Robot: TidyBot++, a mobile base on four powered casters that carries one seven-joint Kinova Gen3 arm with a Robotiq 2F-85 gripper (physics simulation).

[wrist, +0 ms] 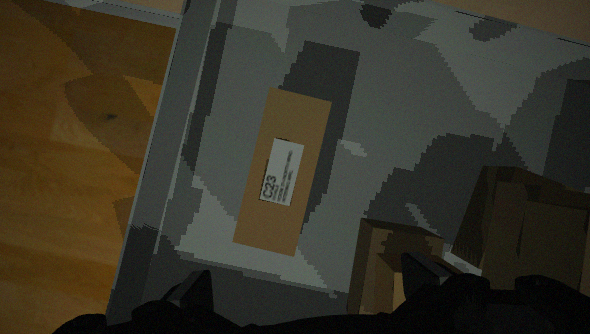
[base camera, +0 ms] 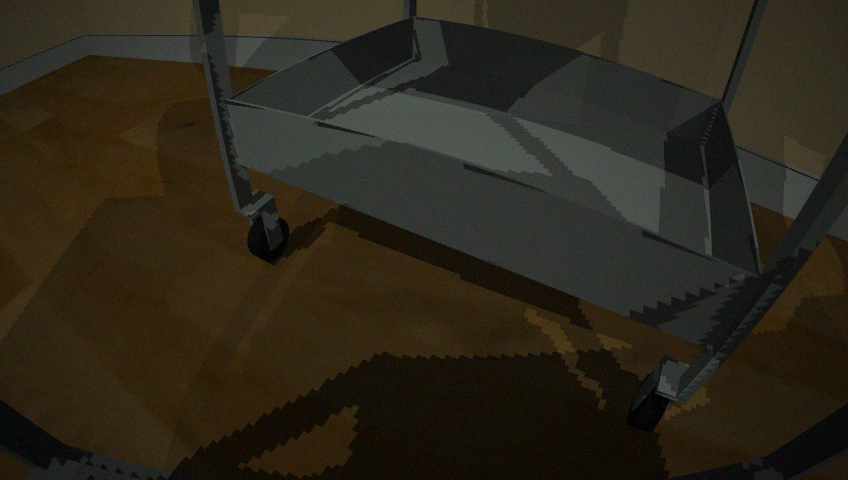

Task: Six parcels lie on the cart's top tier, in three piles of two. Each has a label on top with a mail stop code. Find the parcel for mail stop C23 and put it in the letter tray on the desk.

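Places are measured from the arm's base along level axes (x up, y left, z back), in centimetres.
Pixels of known places: gripper, fingertip midpoint: point(wrist: 307, 282).
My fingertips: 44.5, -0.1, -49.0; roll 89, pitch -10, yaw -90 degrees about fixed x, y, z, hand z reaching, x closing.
Note:
Ahead of a thing's pixels: the offset from my fingertips to its top centre, as dx, dy, dz. "spot": to the spot under its first point.
The parcel {-12.6, +0.3, -4.8} point(wrist: 295, 122) with a white label reading C23 {spot: -12.7, +0.3, -4.8} point(wrist: 281, 172) lies near the left wall of the cart's top tier {spot: -13.7, +9.6, -9.1} point(wrist: 162, 150) in the wrist view. Its long side runs up the view, tilted a little to the right. Whether another parcel lies under it cannot be told. My gripper point(wrist: 307, 282) is open and empty, at the bottom of the wrist view, with the parcel ahead of its fingers. The right fingertip overlaps another pile in the view. The letter tray and the desk do not show in either view.
A smaller parcel pile {-12.8, -6.8, +6.9} point(wrist: 405, 237) stands at the lower right of the wrist view, partly behind the right finger. A larger pile {spot: -5.1, -15.0, +2.3} point(wrist: 555, 225) stands farther right. In the base camera view, the cart's lower tier {spot: -68.0, -3.3, +17.1} point(base camera: 476, 220) stands on casters {spot: -80.2, +16.2, +5.7} point(base camera: 267, 237) near the wall.

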